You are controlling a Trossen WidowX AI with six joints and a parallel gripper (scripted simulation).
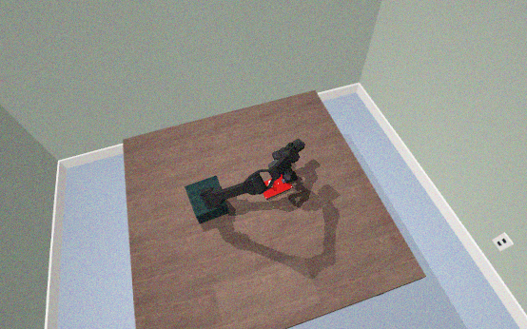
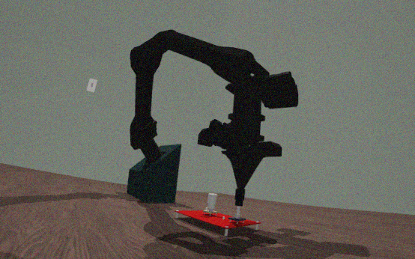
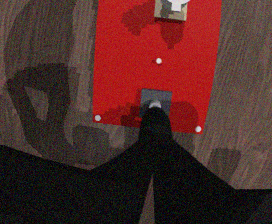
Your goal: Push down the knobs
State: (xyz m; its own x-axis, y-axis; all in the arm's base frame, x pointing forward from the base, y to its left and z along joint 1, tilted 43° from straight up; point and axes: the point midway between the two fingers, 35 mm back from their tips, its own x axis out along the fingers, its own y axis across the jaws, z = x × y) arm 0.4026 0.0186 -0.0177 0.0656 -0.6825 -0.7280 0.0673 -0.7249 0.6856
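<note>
The black knob is 20 mm below my gripper tip. Also, from my gripper tip: white knob 80 mm behind, 10 mm to the right, 30 mm below.
</note>
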